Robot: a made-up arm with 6 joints. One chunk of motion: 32 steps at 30 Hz.
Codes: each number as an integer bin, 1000 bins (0 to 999) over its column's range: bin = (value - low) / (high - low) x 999, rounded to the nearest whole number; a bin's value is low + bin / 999 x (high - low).
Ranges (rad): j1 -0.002..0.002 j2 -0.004..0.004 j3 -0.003..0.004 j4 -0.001..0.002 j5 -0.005..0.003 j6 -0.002..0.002
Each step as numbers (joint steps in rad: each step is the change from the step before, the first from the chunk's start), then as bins.
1 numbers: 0.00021 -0.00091 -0.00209 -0.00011 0.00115 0.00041
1 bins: 552 386 130 296 768 602
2 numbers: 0.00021 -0.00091 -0.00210 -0.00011 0.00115 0.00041
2 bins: 552 386 128 296 768 602
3 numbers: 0.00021 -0.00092 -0.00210 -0.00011 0.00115 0.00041
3 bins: 552 385 128 296 768 602
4 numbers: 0.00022 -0.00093 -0.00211 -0.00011 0.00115 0.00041
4 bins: 554 383 127 296 768 602
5 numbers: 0.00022 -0.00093 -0.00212 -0.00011 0.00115 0.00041
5 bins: 554 383 126 296 768 602
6 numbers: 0.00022 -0.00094 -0.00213 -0.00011 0.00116 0.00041
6 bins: 554 382 124 296 769 602
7 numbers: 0.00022 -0.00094 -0.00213 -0.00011 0.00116 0.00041
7 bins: 554 382 124 296 769 602
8 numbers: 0.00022 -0.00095 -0.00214 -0.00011 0.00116 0.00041
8 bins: 554 381 123 296 769 602
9 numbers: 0.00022 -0.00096 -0.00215 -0.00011 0.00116 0.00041
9 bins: 554 380 121 296 769 602
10 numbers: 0.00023 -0.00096 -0.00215 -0.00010 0.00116 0.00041
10 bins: 557 380 121 300 769 602
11 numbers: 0.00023 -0.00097 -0.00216 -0.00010 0.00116 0.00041
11 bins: 557 378 120 300 769 602
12 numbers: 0.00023 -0.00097 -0.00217 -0.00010 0.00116 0.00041
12 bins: 557 378 118 300 769 602
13 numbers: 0.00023 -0.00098 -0.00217 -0.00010 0.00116 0.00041
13 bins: 557 377 118 300 769 602
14 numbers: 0.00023 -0.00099 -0.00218 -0.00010 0.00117 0.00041
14 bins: 557 376 117 300 770 602
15 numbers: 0.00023 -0.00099 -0.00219 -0.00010 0.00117 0.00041
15 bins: 557 376 116 300 770 602
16 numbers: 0.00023 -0.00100 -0.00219 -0.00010 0.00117 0.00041
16 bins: 557 375 116 300 770 602
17 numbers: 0.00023 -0.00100 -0.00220 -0.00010 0.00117 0.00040
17 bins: 557 375 114 300 770 599
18 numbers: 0.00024 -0.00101 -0.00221 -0.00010 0.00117 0.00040
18 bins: 559 373 113 300 770 599
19 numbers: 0.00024 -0.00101 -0.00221 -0.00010 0.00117 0.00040
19 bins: 559 373 113 300 770 599
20 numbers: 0.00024 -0.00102 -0.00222 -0.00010 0.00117 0.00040
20 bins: 559 372 111 300 770 599
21 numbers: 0.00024 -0.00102 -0.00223 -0.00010 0.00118 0.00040
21 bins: 559 372 110 300 772 599
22 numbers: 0.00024 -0.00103 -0.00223 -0.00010 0.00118 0.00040
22 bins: 559 371 110 300 772 599
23 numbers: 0.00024 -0.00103 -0.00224 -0.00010 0.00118 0.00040
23 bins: 559 371 108 300 772 599
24 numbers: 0.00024 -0.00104 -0.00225 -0.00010 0.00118 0.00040
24 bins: 559 370 107 300 772 599
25 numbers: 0.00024 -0.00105 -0.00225 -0.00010 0.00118 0.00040
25 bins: 559 368 107 300 772 599
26 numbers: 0.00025 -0.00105 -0.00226 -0.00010 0.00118 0.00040
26 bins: 562 368 106 300 772 599
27 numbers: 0.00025 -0.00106 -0.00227 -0.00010 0.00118 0.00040
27 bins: 562 367 104 300 772 599
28 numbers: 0.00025 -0.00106 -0.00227 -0.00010 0.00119 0.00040
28 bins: 562 367 104 300 773 599
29 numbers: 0.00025 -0.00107 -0.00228 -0.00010 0.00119 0.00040
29 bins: 562 366 103 300 773 599
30 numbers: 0.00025 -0.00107 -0.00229 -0.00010 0.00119 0.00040
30 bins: 562 366 101 300 773 599
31 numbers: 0.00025 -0.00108 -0.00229 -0.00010 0.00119 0.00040
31 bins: 562 365 101 300 773 599
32 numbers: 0.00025 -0.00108 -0.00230 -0.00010 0.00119 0.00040
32 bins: 562 365 100 300 773 599
